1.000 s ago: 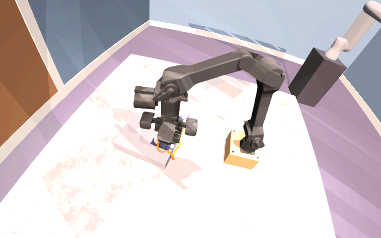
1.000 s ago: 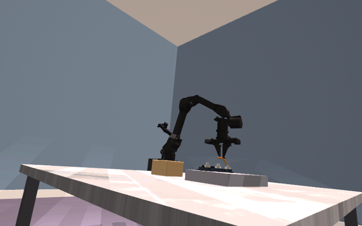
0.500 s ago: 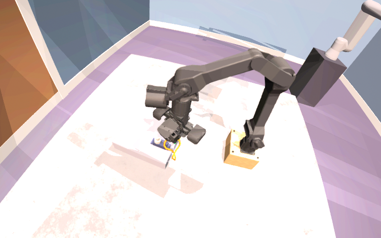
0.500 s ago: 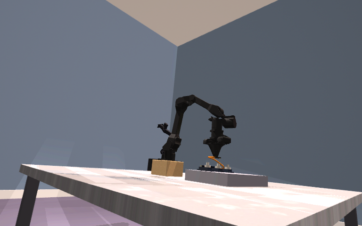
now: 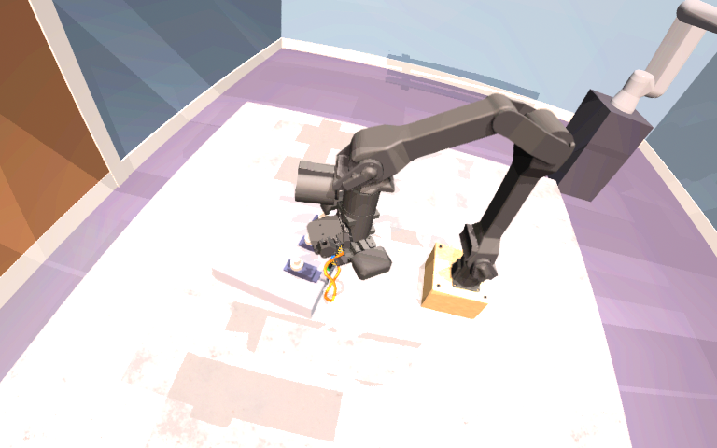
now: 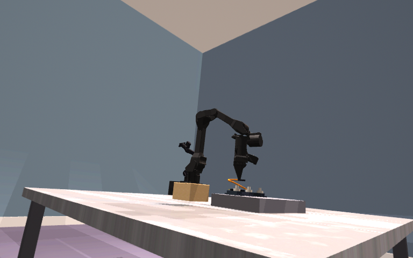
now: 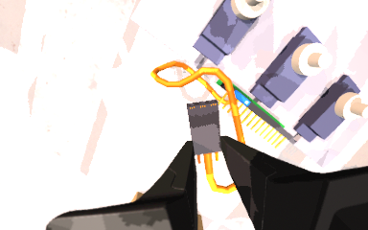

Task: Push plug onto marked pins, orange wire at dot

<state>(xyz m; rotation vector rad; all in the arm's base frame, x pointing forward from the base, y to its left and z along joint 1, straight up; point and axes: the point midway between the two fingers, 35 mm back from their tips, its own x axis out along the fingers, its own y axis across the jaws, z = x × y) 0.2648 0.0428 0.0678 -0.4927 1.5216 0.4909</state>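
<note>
My gripper tip is 3 cm short of the blue band, 3 cm to the left of it and 5 cm above it. Also, from my gripper tip: grey holder (19 cm ahead, 8 cm to the right, 10 cm below); black pin header (3 cm ahead, 5 cm to the right, 6 cm below).
</note>
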